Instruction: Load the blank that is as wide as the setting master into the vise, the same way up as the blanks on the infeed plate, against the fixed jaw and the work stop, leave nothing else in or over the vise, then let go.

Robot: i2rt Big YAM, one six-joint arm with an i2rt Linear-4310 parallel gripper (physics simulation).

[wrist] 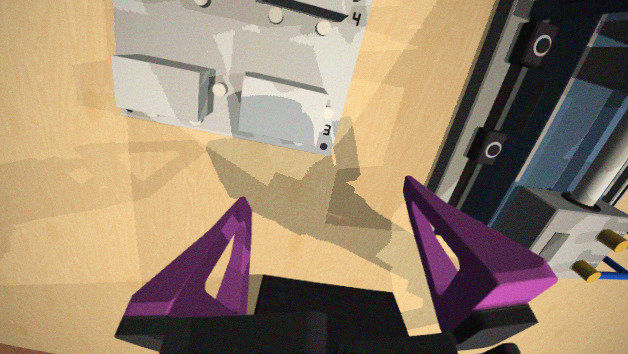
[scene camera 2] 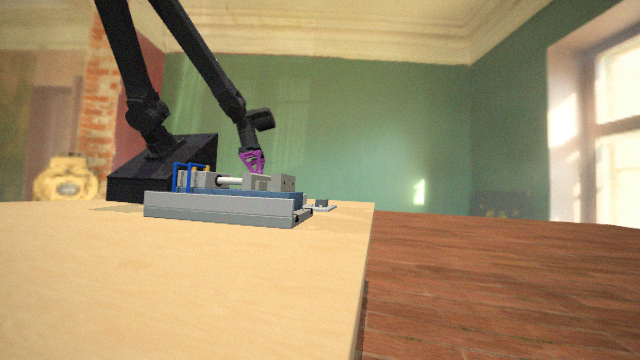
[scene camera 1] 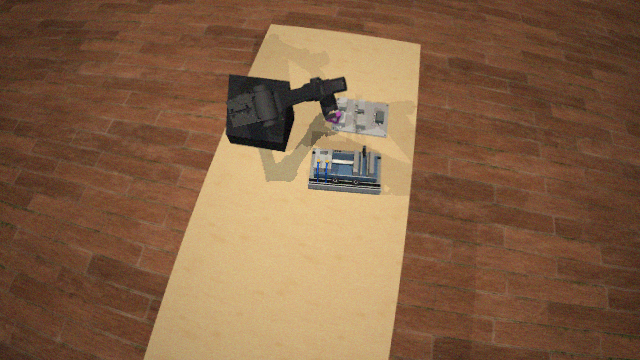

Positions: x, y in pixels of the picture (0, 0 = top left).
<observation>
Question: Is my gripper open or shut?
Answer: Open.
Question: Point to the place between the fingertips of my gripper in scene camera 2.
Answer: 258, 177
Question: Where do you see a grey infeed plate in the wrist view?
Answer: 235, 45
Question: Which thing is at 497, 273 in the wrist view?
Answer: My gripper.
</observation>
